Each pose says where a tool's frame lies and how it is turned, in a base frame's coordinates. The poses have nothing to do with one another.
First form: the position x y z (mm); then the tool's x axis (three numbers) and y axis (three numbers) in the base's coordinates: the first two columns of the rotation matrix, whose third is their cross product.
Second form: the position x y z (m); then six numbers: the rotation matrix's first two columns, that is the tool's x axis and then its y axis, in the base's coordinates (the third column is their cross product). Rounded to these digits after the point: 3 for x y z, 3 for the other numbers.
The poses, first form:
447, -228, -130, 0.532, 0.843, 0.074, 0.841, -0.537, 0.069
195, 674, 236, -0.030, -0.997, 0.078, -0.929, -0.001, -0.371
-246, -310, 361, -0.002, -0.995, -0.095, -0.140, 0.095, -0.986
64, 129, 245, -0.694, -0.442, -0.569, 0.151, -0.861, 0.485
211, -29, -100, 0.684, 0.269, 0.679, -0.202, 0.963, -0.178
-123, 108, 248, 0.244, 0.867, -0.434, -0.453, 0.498, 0.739
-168, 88, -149, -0.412, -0.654, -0.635, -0.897, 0.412, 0.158
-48, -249, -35, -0.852, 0.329, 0.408, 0.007, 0.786, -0.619
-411, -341, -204, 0.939, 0.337, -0.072, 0.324, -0.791, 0.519
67, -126, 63, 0.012, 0.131, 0.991, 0.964, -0.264, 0.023
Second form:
0.447, -0.228, -0.130, 0.532, 0.843, 0.074, 0.841, -0.537, 0.069
0.195, 0.674, 0.236, -0.030, -0.997, 0.078, -0.929, -0.001, -0.371
-0.246, -0.310, 0.361, -0.002, -0.995, -0.095, -0.140, 0.095, -0.986
0.064, 0.129, 0.245, -0.694, -0.442, -0.569, 0.151, -0.861, 0.485
0.211, -0.029, -0.100, 0.684, 0.269, 0.679, -0.202, 0.963, -0.178
-0.123, 0.108, 0.248, 0.244, 0.867, -0.434, -0.453, 0.498, 0.739
-0.168, 0.088, -0.149, -0.412, -0.654, -0.635, -0.897, 0.412, 0.158
-0.048, -0.249, -0.035, -0.852, 0.329, 0.408, 0.007, 0.786, -0.619
-0.411, -0.341, -0.204, 0.939, 0.337, -0.072, 0.324, -0.791, 0.519
0.067, -0.126, 0.063, 0.012, 0.131, 0.991, 0.964, -0.264, 0.023

